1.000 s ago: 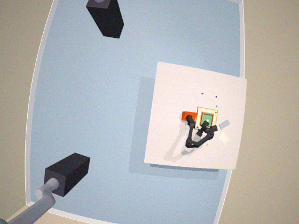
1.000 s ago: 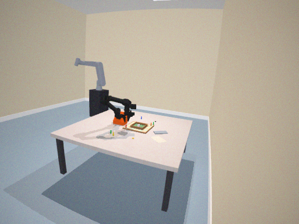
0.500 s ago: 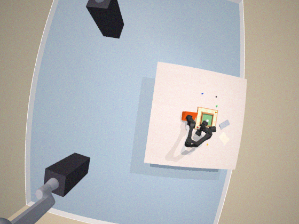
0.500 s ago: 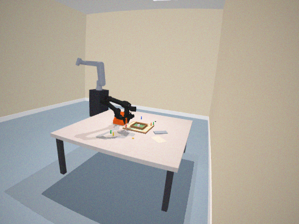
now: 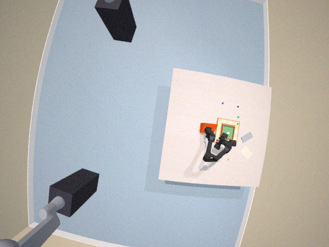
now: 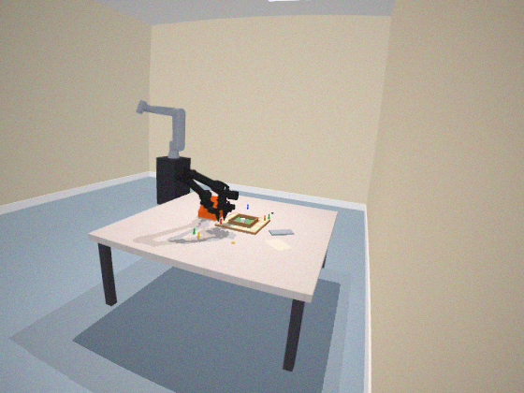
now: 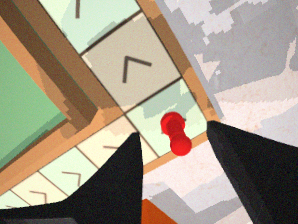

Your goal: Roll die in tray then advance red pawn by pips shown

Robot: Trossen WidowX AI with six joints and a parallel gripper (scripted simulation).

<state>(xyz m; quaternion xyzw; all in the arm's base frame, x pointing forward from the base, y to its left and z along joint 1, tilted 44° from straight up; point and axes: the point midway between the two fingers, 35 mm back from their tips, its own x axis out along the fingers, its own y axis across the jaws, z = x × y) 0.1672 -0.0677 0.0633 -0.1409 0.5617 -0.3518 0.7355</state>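
Right now my gripper tip is right at the red pawn. Also, from my gripper tip: white die: 110 mm to the left, 100 mm ahead; then yellow pawn: 240 mm to the right, 10 mm below; then green tray: 120 mm to the left, 100 mm ahead, 20 mm below.
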